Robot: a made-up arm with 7 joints.
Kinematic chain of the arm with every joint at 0, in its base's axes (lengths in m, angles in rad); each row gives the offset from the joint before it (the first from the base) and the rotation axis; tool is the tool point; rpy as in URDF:
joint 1: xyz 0 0 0.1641 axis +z
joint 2: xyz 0 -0.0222 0.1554 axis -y
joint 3: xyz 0 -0.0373 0.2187 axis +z
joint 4: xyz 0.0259 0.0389 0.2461 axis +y
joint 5: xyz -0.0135 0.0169 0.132 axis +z
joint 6: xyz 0 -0.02 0.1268 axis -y
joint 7: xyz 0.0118 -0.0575 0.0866 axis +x
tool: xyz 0 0 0 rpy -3.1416 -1.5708 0
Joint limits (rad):
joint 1: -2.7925..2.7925
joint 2: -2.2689..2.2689
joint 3: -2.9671..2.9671
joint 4: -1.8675..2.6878
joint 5: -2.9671..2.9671
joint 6: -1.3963..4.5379
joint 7: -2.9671..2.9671
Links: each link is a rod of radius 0.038 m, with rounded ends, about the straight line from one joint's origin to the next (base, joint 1, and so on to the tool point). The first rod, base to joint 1, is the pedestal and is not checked.
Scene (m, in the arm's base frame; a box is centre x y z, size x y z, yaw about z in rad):
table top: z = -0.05
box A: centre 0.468 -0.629 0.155 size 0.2 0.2 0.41 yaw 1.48
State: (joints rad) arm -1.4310 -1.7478 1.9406 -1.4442 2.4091 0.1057 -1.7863
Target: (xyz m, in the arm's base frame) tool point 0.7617 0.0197 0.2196
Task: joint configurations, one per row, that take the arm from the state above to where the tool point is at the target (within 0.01 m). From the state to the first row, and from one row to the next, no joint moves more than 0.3 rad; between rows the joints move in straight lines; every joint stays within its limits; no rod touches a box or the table.
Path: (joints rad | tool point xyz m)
1: -1.1722 -1.6261 1.9295 -1.1574 2.3839 0.1342 -1.7863 | -0.0803 -0.7279 0.2925
2: -0.9135 -1.5045 1.9185 -0.8707 2.3587 0.1626 -1.7863 | 0.2043 -0.7480 0.3977
3: -0.6547 -1.3828 1.9074 -0.5839 2.3334 0.1911 -1.7863 | 0.4680 -0.6290 0.5221
4: -0.3807 -1.4767 1.8947 -0.6789 2.3269 0.2057 -1.7863 | 0.6125 -0.5030 0.4409
5: -0.1066 -1.5706 1.8820 -0.7740 2.3204 0.2203 -1.7863 | 0.7136 -0.3416 0.3623
6: 0.1675 -1.6645 1.8692 -0.8690 2.3138 0.2350 -1.7863 | 0.7637 -0.1615 0.2881
7: 0.4416 -1.7583 1.8565 -0.9640 2.3073 0.2496 -1.7863 | 0.7617 0.0197 0.2196

